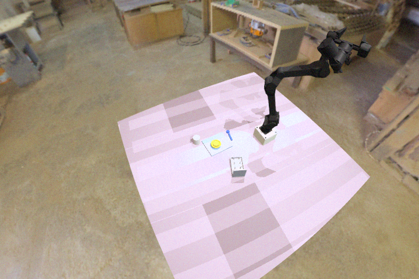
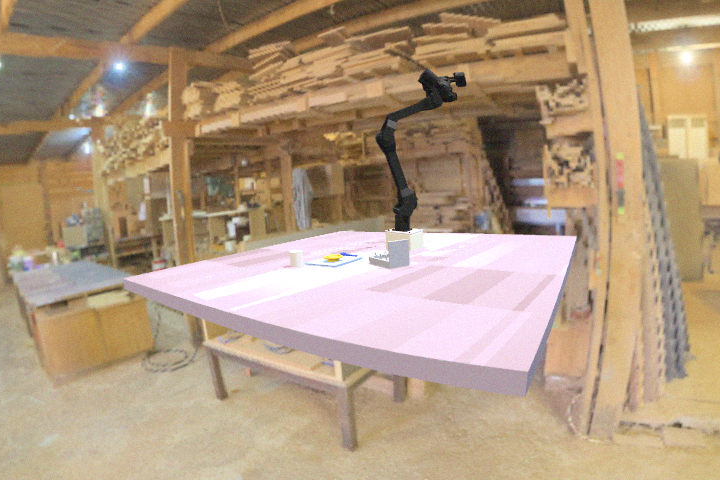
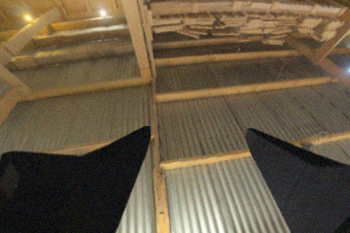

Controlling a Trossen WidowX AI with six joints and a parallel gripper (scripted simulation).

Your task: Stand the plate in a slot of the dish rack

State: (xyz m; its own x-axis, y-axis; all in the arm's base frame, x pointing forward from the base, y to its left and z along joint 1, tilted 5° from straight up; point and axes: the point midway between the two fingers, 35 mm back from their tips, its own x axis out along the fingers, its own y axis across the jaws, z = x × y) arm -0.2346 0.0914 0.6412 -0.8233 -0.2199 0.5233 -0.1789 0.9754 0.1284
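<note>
My gripper tip is 560 mm short of the yellow plate, 250 mm to the left of it and 710 mm above it. Round my gripper tip: blue spoon: 440 mm ahead, 270 mm to the right, 720 mm below; then grey dish rack: 540 mm ahead, 50 mm to the right, 700 mm below; then light blue mat: 550 mm ahead, 260 mm to the right, 720 mm below.
</note>
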